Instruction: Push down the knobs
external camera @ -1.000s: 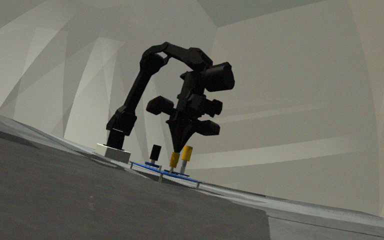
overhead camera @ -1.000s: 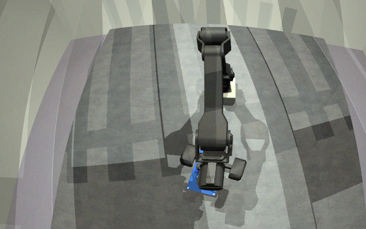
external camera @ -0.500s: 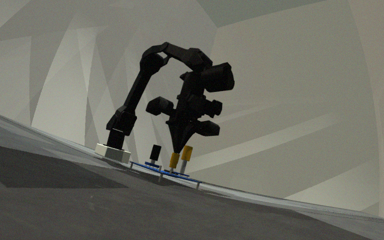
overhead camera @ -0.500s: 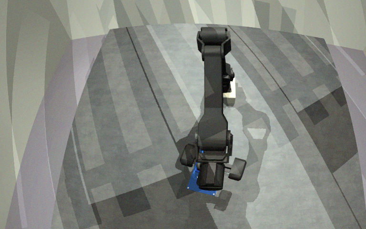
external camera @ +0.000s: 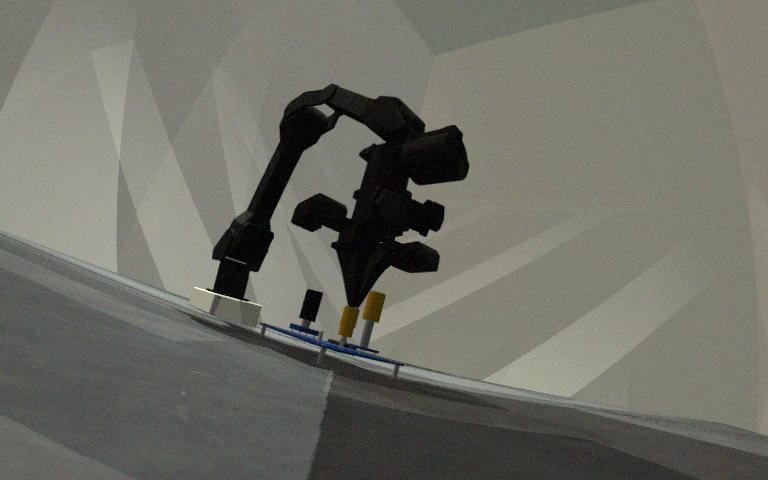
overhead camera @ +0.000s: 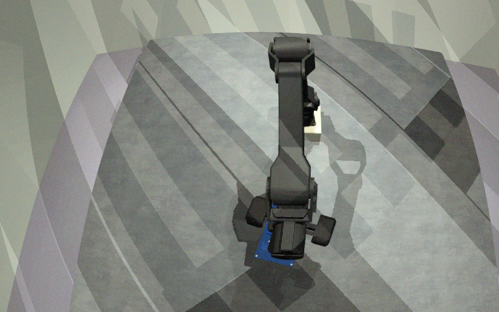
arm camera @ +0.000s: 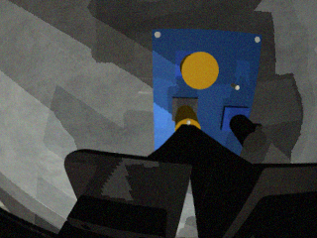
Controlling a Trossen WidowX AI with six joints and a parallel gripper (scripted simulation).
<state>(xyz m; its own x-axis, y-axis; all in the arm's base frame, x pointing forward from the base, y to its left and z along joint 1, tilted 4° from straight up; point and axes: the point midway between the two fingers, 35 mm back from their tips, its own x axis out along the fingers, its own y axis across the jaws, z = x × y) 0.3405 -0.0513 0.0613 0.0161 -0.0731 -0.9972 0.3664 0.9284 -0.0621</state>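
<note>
The yellow knob is 1 cm below my gripper tip. Round my gripper tip: black knob 5 cm to the right, 2 cm behind, 1 cm below.
</note>
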